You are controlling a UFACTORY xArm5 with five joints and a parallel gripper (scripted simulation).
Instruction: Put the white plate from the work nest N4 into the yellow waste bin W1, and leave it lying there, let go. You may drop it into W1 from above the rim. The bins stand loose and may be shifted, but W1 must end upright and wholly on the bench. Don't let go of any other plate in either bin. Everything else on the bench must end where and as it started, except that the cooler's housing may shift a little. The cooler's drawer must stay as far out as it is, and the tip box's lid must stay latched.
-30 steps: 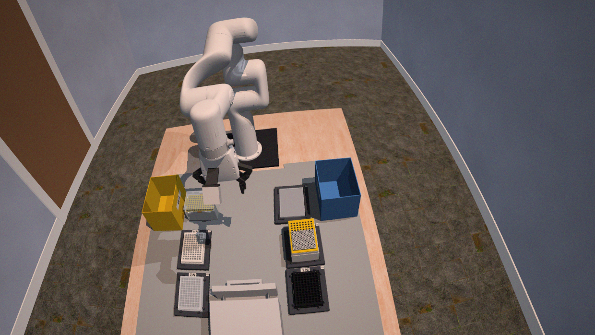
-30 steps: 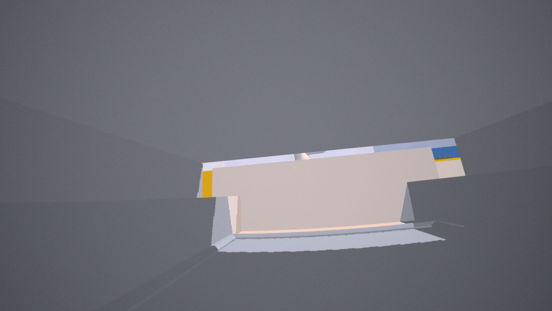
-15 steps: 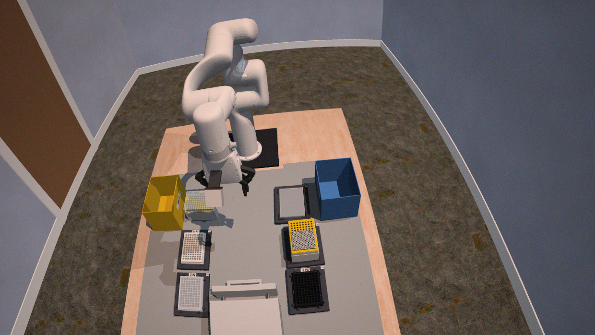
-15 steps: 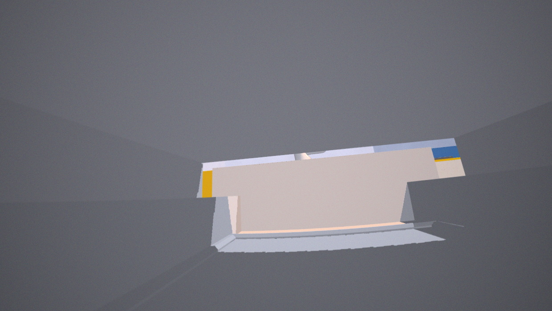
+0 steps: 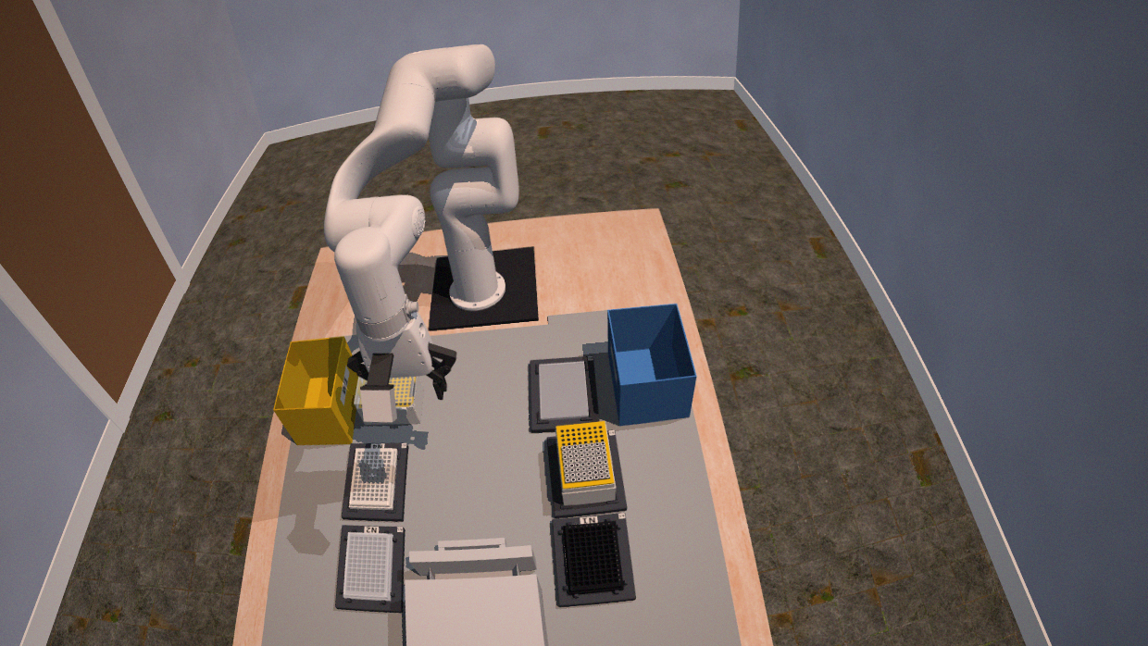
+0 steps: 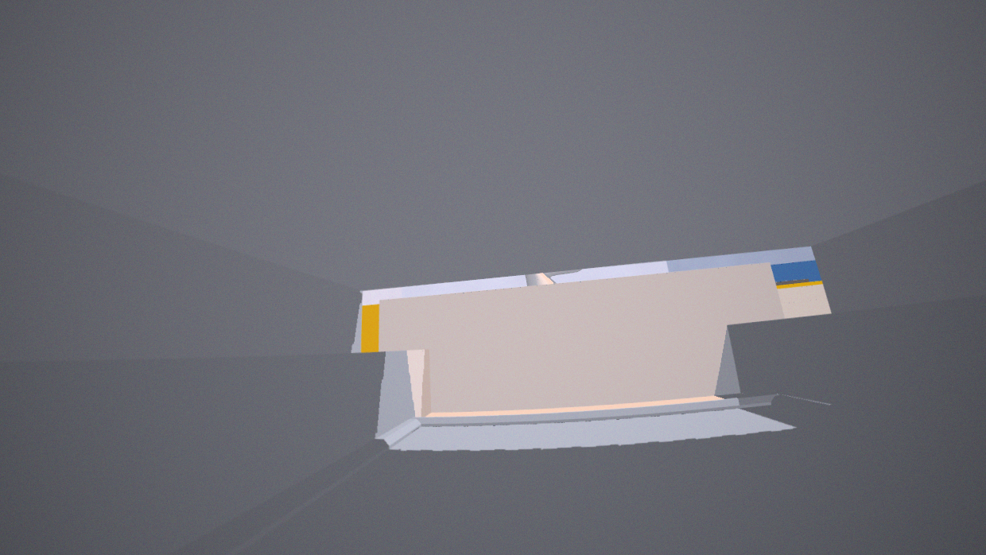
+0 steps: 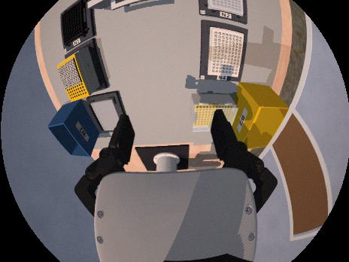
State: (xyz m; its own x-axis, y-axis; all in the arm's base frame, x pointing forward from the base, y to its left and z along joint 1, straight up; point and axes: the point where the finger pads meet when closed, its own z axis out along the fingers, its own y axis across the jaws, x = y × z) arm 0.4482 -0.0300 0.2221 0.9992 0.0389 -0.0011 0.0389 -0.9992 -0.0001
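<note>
Now: hand 4 cm short of the white plate, 13 cm to the left of it and 21 cm above it. The rest, counted from my hand: yellow tip box: 1 cm ahead, 25 cm to the left, 17 cm below; work nest N4: 4 cm ahead, 13 cm to the right, 22 cm below; yellow waste bin W1: 13 cm behind, 27 cm to the right, 19 cm below.
</note>
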